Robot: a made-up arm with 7 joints.
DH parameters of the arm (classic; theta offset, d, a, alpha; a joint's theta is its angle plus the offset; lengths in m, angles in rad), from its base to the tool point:
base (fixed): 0 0.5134 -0.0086 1.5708
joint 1: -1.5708 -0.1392 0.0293 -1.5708
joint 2: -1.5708 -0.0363 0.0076 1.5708
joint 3: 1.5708 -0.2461 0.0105 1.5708
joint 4: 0 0.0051 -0.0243 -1.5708
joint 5: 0 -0.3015 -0.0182 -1.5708
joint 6: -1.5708 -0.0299 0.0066 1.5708
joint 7: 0 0.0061 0.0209 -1.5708
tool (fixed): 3.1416 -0.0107 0 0
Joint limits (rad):
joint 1: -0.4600..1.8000
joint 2: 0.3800..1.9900
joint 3: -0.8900..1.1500
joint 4: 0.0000..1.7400
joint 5: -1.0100..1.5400
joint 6: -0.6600..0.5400
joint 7: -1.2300..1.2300
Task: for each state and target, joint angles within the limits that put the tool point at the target. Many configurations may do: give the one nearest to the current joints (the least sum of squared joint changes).
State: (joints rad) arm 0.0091 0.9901 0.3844 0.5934 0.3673 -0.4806 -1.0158
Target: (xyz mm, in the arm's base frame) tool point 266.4 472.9 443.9
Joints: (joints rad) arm 0.1983 1.1379 0.4320 1.3153 0.5207 -0.4544 -1.0103
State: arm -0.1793 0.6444 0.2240 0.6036 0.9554 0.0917 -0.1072
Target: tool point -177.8 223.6 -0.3
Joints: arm -0.4102 0.3800 -0.4267 0.4389 0.7928 -0.1504 -0.3776
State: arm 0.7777 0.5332 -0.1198 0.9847 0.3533 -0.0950 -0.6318
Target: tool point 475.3 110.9 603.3
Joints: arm 1.4232 0.3800 -0.5043 1.1367 0.3697 -0.1459 -0.7520
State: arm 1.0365 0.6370 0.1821 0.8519 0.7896 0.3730 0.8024
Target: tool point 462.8 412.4 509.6
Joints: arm 1.5011 0.6040 0.1474 0.2842 0.7014 0.3044 1.1364
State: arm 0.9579 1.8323 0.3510 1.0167 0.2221 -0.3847 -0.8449
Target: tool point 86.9 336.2 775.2
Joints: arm 0.9040 1.8586 0.4175 1.7400 0.4797 -0.2952 -0.7938
